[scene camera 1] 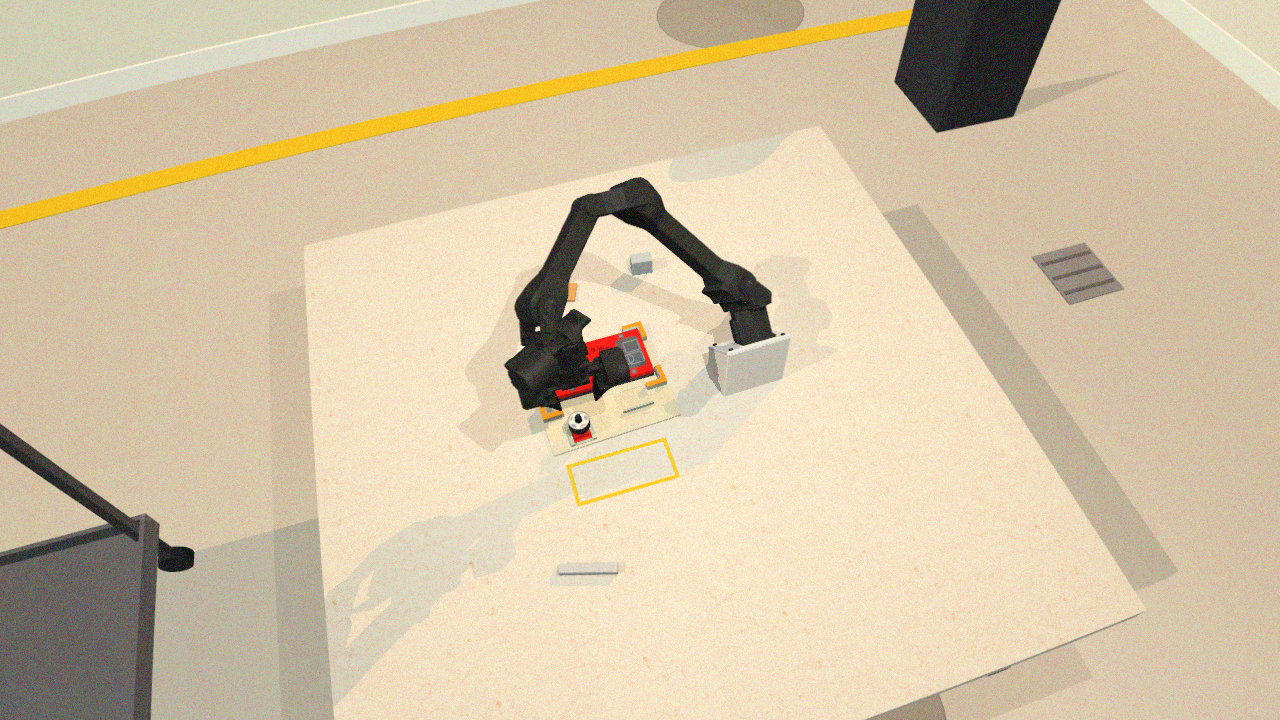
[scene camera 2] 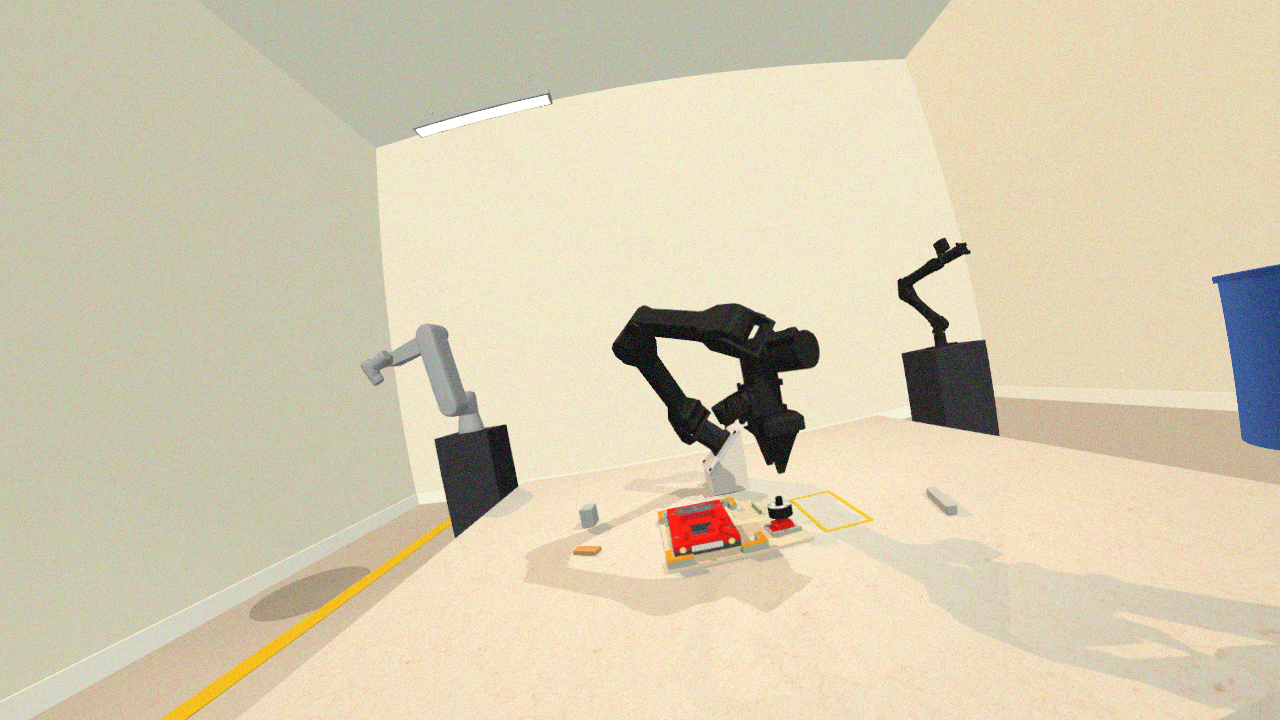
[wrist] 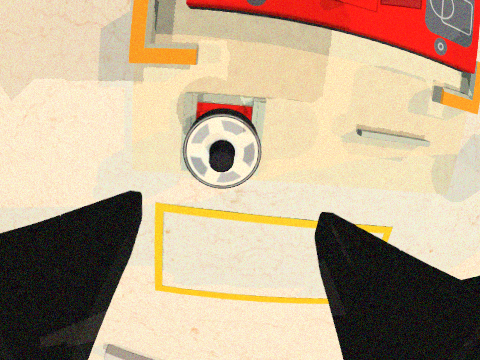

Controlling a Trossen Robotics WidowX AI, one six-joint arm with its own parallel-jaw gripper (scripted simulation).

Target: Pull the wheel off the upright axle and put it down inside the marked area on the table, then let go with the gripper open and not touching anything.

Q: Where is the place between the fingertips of my gripper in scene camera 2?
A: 775, 469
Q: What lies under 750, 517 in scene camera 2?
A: A pale fixture board.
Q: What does my gripper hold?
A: Nothing.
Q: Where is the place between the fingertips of my gripper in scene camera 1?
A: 578, 403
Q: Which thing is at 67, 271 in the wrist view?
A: My gripper.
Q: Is my gripper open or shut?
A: Open.
